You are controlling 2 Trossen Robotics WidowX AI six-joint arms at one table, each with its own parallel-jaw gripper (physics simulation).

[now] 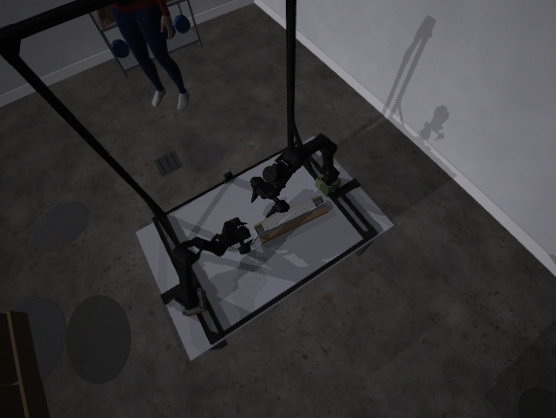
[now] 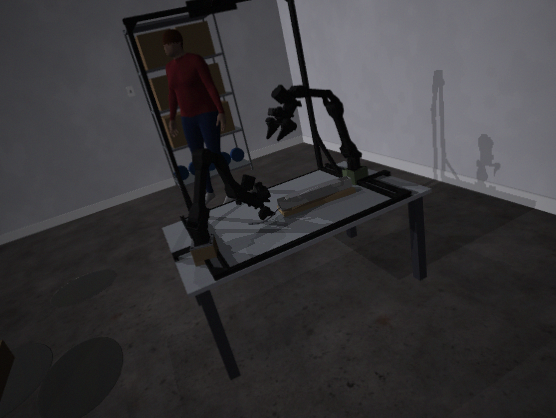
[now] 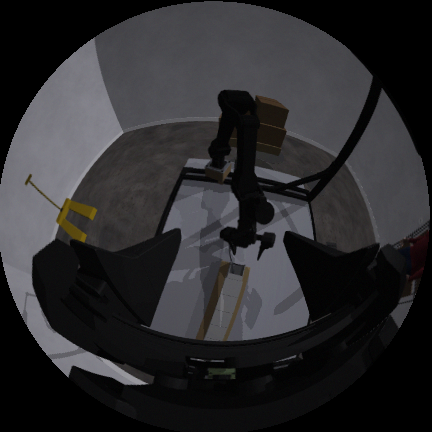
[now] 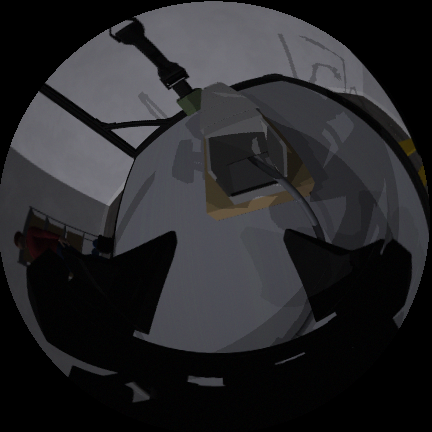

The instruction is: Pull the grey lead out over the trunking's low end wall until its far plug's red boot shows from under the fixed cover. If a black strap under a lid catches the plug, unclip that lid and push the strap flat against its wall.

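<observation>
The pale grey trunking (image 1: 295,214) (image 2: 315,192) (image 3: 227,300) (image 4: 227,107) lies on a wooden base (image 4: 217,209), its lids seated. Its open end faces the right gripper. The grey lead (image 4: 300,196) comes out of the dark opening over the low end wall (image 4: 256,192), bends down and passes behind one right finger. No red boot or black strap can be made out. My right gripper (image 1: 247,238) (image 2: 271,206) (image 3: 245,256) (image 4: 232,235) is open and empty, above the table off this end. My left gripper (image 1: 262,206) (image 2: 274,138) is open and empty, high above the table and trunking.
A green block (image 1: 327,184) (image 2: 356,175) (image 4: 190,102) is at the left arm's base, beyond the trunking's other end. A wooden block (image 2: 204,254) (image 3: 218,173) is at the right arm's base. Black frame rails and posts edge the table. A person (image 1: 147,35) (image 2: 195,90) stands behind.
</observation>
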